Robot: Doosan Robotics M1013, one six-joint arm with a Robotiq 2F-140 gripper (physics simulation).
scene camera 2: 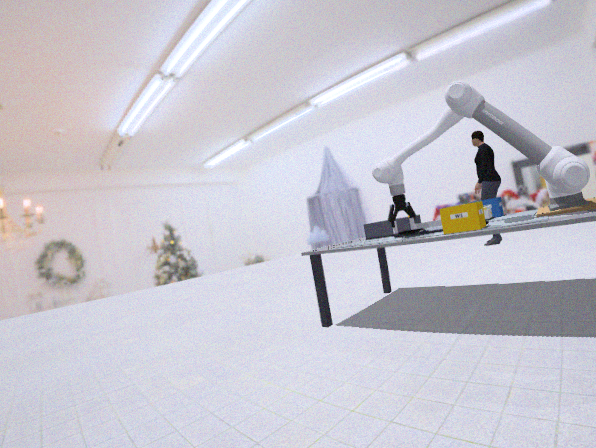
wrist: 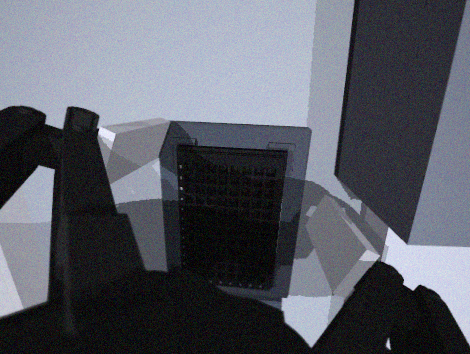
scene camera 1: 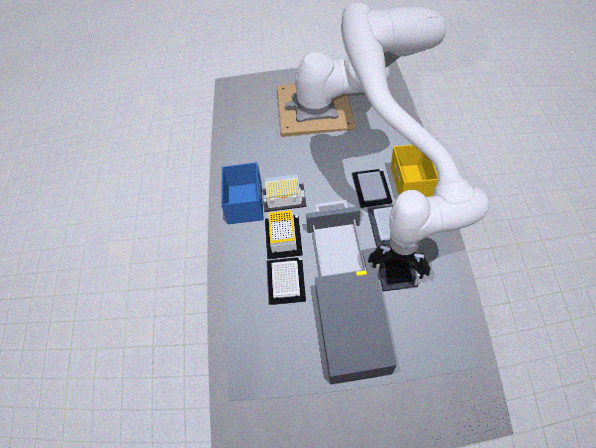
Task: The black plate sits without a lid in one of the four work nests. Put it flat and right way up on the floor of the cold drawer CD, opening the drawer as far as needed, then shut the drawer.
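Observation:
The black plate lies flat without a lid, its wells facing up, in a dark work nest beside the grey cabinet. My gripper is open and empty; it is low over the plate, with one finger out past each long side. In scene camera 1 it hides part of the plate. The drawer stands pulled out of the cabinet, its pale floor bare. Its grey front and handle face the arm's base. The drawer's label cannot be read.
A yellow bin, an empty black-framed nest and a nest with a pale plate are on the gripper's side. Across the drawer are a blue bin, a device with a yellow-topped rack, a yellow-white rack and a white plate.

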